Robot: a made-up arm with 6 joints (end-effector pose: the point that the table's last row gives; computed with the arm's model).
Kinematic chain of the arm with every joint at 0, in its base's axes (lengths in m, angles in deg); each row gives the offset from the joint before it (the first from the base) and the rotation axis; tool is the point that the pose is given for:
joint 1: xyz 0 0 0.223 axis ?
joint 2: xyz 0 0 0 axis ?
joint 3: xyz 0 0 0.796 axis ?
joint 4: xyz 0 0 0 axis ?
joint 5: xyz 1.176 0 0 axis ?
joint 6: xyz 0 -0.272 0 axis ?
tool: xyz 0 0 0
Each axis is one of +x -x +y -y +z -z.
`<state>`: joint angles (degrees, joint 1 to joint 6).
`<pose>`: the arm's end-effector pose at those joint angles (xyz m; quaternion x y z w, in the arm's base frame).
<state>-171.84 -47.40 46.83 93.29 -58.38 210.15</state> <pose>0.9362 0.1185 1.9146 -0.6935 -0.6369 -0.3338 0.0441</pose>
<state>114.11 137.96 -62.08 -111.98 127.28 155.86</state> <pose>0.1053 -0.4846 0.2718 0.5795 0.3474 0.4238 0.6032</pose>
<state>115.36 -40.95 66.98 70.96 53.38 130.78</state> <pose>0.5635 -0.9816 1.8639 -0.1007 -0.3328 -0.7996 0.4896</pose>
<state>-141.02 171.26 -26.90 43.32 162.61 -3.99</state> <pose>0.6954 0.8172 -0.3745 0.4006 -0.2822 -0.8258 0.2792</pose>
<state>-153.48 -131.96 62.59 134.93 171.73 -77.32</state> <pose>1.5906 0.5791 -0.7910 0.3121 -0.8984 0.2954 0.0905</pose>
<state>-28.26 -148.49 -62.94 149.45 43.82 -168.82</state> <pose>-0.2966 0.4254 0.7276 -0.0656 -0.3600 -0.0243 0.9303</pose>
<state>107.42 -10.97 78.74 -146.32 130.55 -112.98</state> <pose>-0.2176 -0.0627 2.1797 -0.5894 -0.0785 0.6221 0.5094</pose>
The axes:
joint 1: +z
joint 2: +y
joint 3: -y
joint 4: -x
joint 5: -y
joint 6: -x

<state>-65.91 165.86 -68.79 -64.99 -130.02 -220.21</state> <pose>-0.2213 0.2131 0.5529 -0.9695 0.1668 0.1599 0.0813</pose>
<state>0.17 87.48 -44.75 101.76 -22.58 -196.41</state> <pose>0.2018 0.0560 -0.7918 0.1992 0.5401 -0.6993 0.4238</pose>
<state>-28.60 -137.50 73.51 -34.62 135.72 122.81</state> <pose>-1.5341 0.5815 -0.8373 -0.8637 0.4393 -0.0514 0.2418</pose>
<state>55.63 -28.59 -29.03 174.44 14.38 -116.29</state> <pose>0.2255 0.8092 0.9393 -0.4758 -0.1308 0.4690 0.7325</pose>
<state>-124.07 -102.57 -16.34 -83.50 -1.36 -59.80</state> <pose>0.2153 0.3734 1.2055 0.1416 -0.7074 0.0950 0.6860</pose>
